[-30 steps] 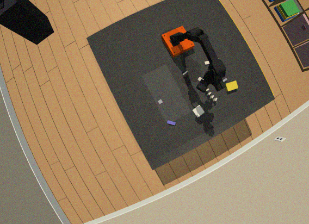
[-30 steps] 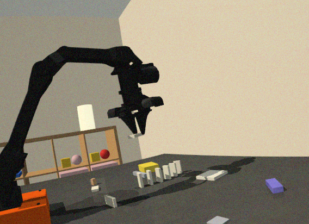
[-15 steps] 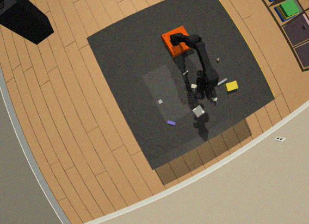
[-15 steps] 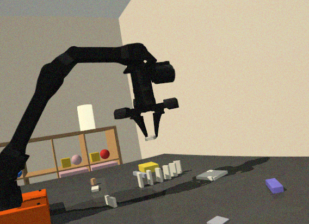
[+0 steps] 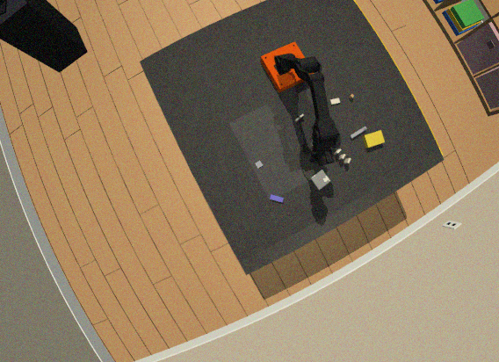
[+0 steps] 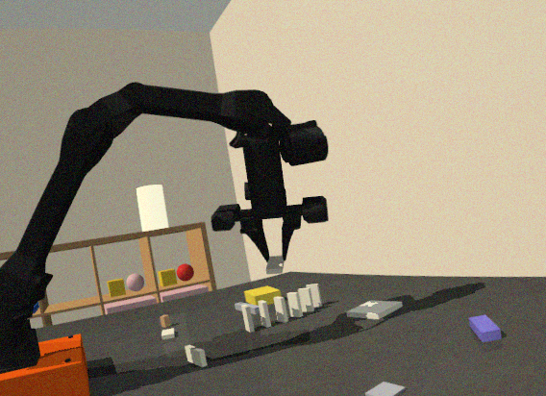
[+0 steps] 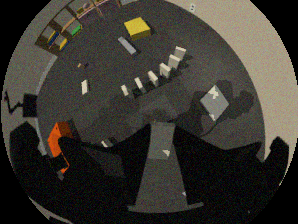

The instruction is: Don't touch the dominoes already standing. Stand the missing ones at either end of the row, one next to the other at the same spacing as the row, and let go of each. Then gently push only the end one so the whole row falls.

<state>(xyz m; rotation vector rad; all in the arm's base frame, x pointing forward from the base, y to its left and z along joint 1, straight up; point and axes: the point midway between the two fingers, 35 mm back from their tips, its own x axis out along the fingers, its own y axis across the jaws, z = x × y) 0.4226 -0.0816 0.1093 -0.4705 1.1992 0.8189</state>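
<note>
My gripper tip is 16 cm short of the white tile, 13 cm above it and 5 cm to the left of it. Also, from my gripper tip: purple block (29 cm to the right, 13 cm below, 12 cm ahead); grey bar (26 cm to the left, 12 cm below, 5 cm ahead); small grey tile (28 cm to the right, 13 cm below, 7 cm behind).
</note>
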